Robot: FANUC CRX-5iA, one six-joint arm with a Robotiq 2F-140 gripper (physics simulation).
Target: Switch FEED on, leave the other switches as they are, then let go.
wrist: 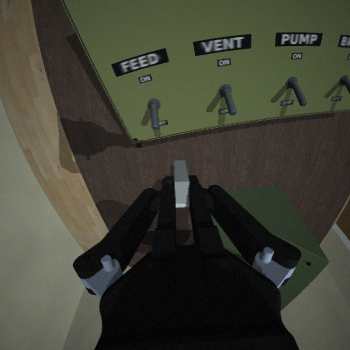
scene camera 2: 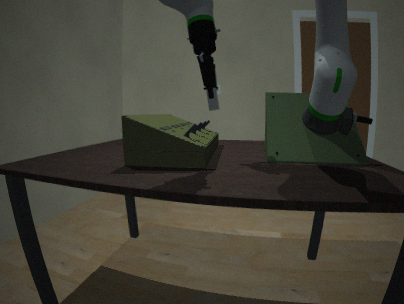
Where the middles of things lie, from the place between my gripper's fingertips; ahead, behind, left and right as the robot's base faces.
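Scene:
With the olive switch box (scene camera 2: 160, 140) as my reference, I find my hand 9 cm above it and 11 cm to the left of it, and it is also 18 cm short of the box.

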